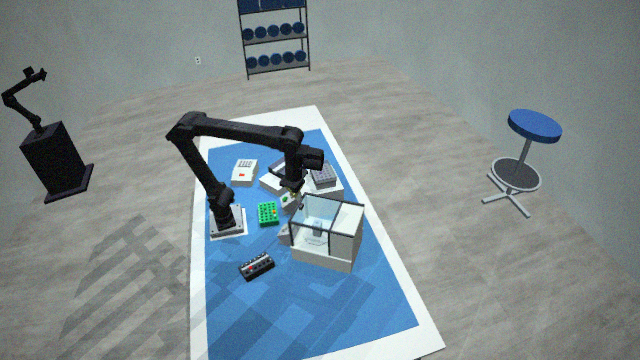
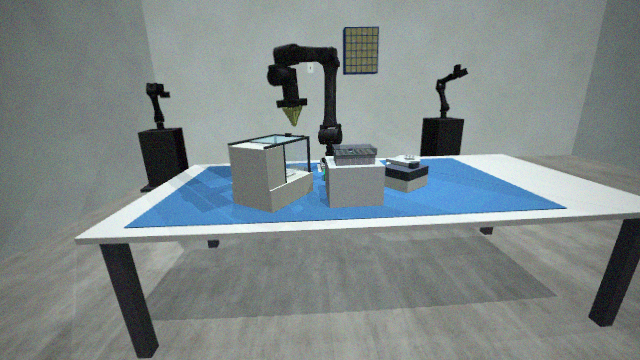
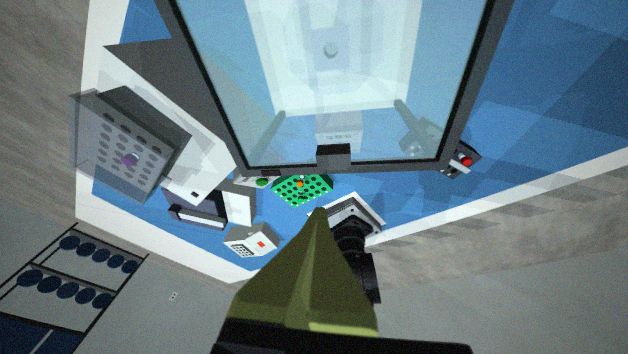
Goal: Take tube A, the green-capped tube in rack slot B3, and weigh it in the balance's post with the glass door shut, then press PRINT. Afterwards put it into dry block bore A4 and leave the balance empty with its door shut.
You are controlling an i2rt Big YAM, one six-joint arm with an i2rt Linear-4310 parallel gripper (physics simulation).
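Seen in the pictures: gripper, fingertip midpoint: [image 1: 294, 197] [image 2: 294, 126] [image 3: 320, 213]; arm's base, link origin: [image 1: 224, 219] [image 3: 347, 230].
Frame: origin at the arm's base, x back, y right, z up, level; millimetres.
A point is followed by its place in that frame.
My gripper [image 1: 295, 194] {z 213, x -274, y 228 mm} [image 2: 294, 124] {z 213, x -274, y 228 mm} [image 3: 320, 213] {z 213, x -274, y 228 mm} is shut and empty, pointing down above the balance's front edge. The white balance [image 1: 320, 259] {z 15, x -299, y 389 mm} [image 2: 252, 172] {z 95, x -461, y 392 mm} has its glass door [image 1: 312, 209] {z 177, x -322, y 281 mm} [image 2: 280, 139] {z 177, x -343, y 289 mm} [image 3: 225, 95] {z 177, x -370, y 239 mm} lying shut over the top. The post [image 1: 317, 228] {z 180, x -300, y 377 mm} [image 3: 330, 50] stands inside; no tube can be made out on it. The green rack [image 1: 268, 224] {z -17, x -178, y 97 mm} [image 3: 325, 186] {z -2, x -161, y 85 mm} holds an orange-capped tube [image 1: 274, 212] {z 20, x -219, y 75 mm} [image 3: 300, 183] {z 23, x -220, y 73 mm}; a green cap cannot be told apart on it. The grey dry block [image 1: 323, 175] {z 158, x -449, y 96 mm} [image 2: 355, 160] {z 119, x -503, y 62 mm} [image 3: 117, 175] holds a purple-capped tube [image 3: 130, 159] {z 158, x -441, y 83 mm}. PRINT is not readable.
A box with a green button [image 1: 285, 199] {z 37, x -286, y 35 mm} [image 3: 261, 181] {z 40, x -288, y 34 mm} stands beside the balance. A black rack with a red cap [image 1: 256, 266] [image 3: 466, 161], a white keypad box [image 1: 244, 172] {z 24, x -163, y -266 mm} [image 3: 252, 240] {z 22, x -182, y -251 mm} and a dark device [image 2: 407, 171] {z 48, x -447, y -160 mm} [image 3: 200, 212] {z 54, x -357, y -171 mm} stand on the blue mat [image 1: 250, 320] {z -31, x 25, y 508 mm} [image 2: 475, 190] {z -32, x -506, y -418 mm}.
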